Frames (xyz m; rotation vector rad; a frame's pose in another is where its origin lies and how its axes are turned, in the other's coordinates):
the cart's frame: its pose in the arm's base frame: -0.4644 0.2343 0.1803 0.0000 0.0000 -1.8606
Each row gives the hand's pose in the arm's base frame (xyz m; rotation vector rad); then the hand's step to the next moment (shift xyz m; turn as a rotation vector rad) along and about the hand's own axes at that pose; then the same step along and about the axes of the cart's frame.
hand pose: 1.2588 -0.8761 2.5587 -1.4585 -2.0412 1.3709
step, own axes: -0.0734 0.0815 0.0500 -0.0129 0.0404 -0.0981
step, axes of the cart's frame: 0.0687 0.0689 -0.0712 -0.0681 0.0797 0.0207
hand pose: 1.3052 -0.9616 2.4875 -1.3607 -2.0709 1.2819
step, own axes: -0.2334 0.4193 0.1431 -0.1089 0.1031 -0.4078
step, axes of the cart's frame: 0.1392 0.2926 -0.3818 -0.2271 0.3388 0.1499
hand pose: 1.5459 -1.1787 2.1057 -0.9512 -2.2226 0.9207
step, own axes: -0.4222 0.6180 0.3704 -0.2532 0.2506 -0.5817
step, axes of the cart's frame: 0.0701 0.2728 -0.7862 -0.3312 0.5852 0.1146
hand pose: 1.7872 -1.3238 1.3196 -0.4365 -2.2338 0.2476
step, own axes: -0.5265 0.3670 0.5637 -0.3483 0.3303 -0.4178
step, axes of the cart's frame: -0.0999 -0.0663 -0.8457 -0.3465 0.5274 -0.0821
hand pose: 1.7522 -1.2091 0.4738 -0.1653 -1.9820 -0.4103
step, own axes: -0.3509 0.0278 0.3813 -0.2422 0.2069 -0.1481
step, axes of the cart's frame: -0.1310 -0.2100 -0.4561 -0.2329 0.2357 -0.1167
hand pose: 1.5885 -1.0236 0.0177 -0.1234 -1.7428 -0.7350
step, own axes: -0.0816 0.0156 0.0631 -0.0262 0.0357 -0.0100
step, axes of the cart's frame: -0.0608 -0.0394 -0.0751 -0.0387 0.0224 -0.0079
